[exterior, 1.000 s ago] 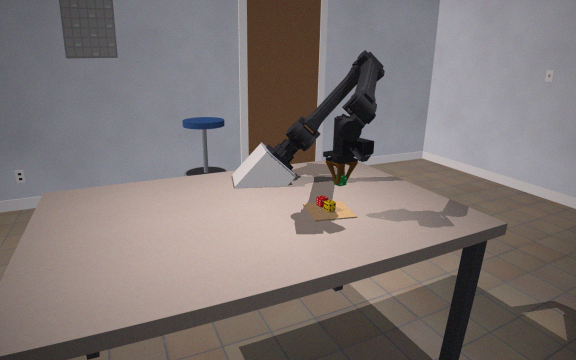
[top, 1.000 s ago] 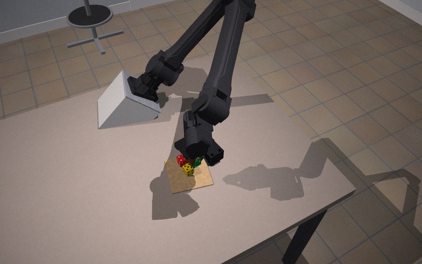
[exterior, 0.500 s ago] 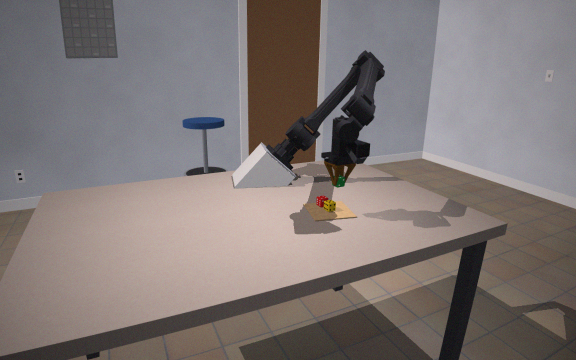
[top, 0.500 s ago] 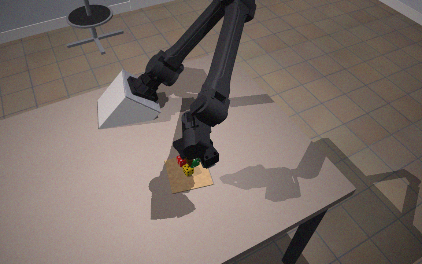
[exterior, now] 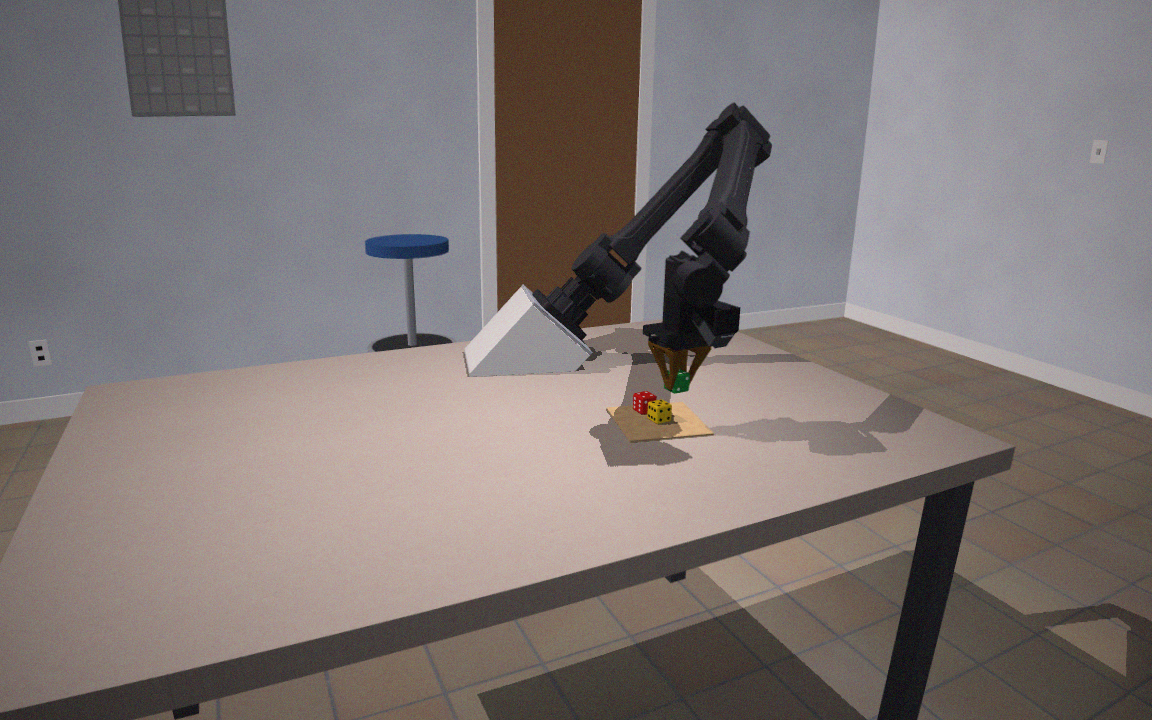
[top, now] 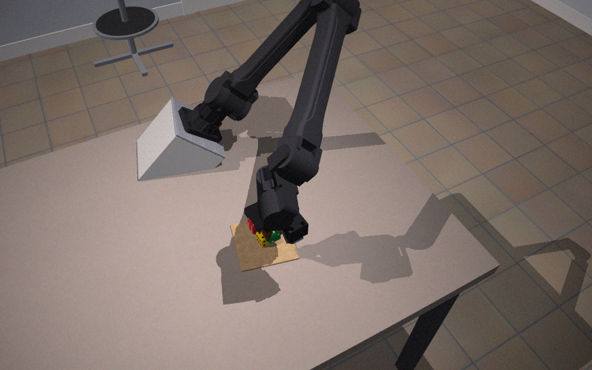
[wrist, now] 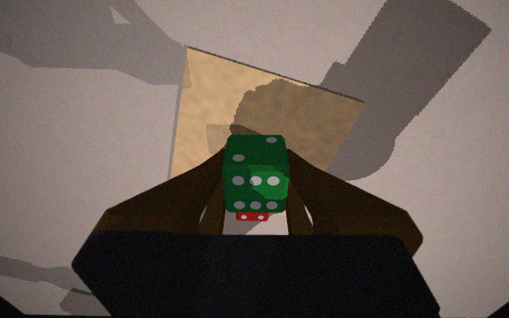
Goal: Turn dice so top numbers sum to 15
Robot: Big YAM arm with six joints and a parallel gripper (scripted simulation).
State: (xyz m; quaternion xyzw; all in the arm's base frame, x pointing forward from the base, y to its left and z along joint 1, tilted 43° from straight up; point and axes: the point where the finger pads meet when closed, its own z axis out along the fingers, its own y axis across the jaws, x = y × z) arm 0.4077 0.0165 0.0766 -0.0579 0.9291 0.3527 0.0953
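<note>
Now: hand 4 cm past the yellow die, 1 cm to the left of it and 7 cm above it. The rest, counted from my hand: tan mat (4 cm behind, 1 cm to the right, 8 cm below); green die (right at my hand); red die (9 cm behind, 1 cm to the right, 7 cm below).
</note>
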